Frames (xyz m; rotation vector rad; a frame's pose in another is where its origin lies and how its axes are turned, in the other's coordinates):
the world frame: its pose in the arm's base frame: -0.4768 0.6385 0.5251 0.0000 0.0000 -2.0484
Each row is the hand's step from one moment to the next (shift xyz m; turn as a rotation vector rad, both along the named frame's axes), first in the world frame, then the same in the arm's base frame.
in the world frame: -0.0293 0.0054 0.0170 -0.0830 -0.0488 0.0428
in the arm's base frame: 0.0183 0.0235 0.0170 -0.0052 0.0961 0.0428
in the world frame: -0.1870 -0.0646 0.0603 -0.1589 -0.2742 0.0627
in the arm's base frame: 0.0286 0.1958 0.0603 -0.1705 0.2672 0.0627
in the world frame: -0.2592 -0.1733 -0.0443 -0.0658 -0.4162 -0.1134
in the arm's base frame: -0.0348 0.3099 -0.0443 -0.3394 0.2497 -0.1134
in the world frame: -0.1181 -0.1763 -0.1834 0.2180 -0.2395 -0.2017
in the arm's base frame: -0.1023 0.1859 -0.1834 -0.3129 -0.0835 -0.2017
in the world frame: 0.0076 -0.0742 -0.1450 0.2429 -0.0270 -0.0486
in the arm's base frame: -0.0694 0.0274 -0.1450 -0.1356 -0.2033 -0.0486
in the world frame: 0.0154 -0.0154 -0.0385 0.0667 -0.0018 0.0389
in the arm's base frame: -0.0208 -0.0066 -0.0385 -0.0323 -0.0584 0.0389
